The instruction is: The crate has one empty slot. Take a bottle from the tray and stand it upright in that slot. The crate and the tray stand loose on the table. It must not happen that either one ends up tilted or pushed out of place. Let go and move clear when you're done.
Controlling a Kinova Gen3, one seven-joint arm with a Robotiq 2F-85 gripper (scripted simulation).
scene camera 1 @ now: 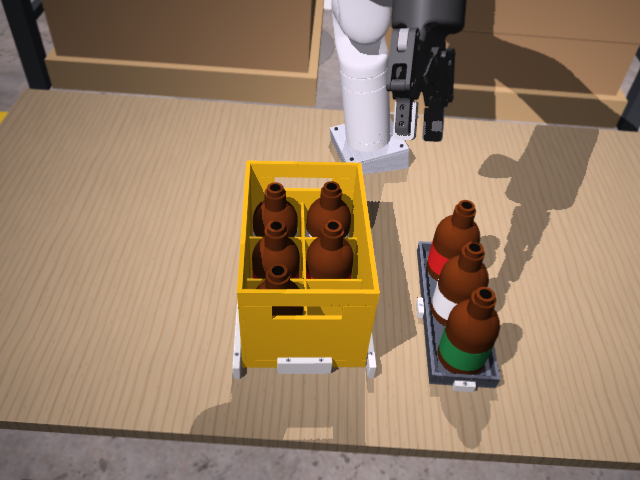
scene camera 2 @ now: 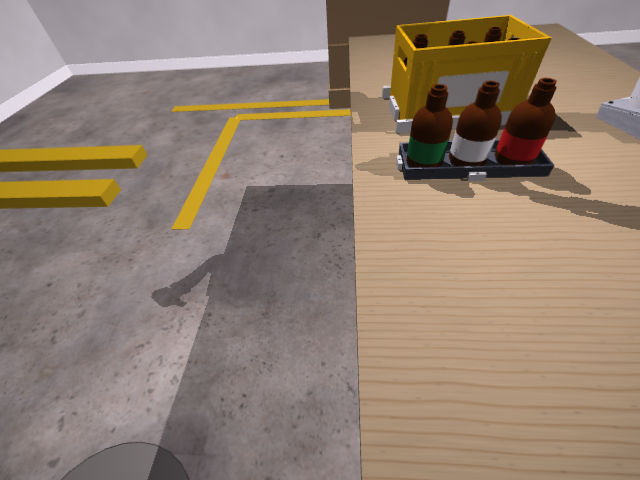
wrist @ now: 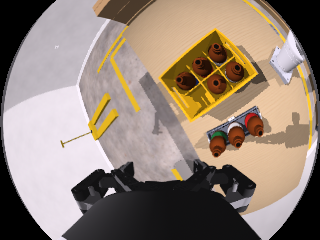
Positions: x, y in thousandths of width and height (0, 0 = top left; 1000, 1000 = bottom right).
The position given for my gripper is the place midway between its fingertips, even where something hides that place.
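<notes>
A yellow crate (scene camera 1: 529, 655) (scene camera 2: 723, 143) (wrist: 623, 415) is visible in scene camera 1, scene camera 2 and the wrist view. A green-banded bottle (scene camera 1: 738, 682) (scene camera 2: 674, 266) appears in scene camera 1 and scene camera 2. Scene camera 2 shows a red-labelled bottle (scene camera 2: 827, 257) and a brown bottle (scene camera 2: 748, 259). My gripper (scene camera 1: 655, 293) (wrist: 511, 702) is seen in scene camera 1 and the wrist view.
</notes>
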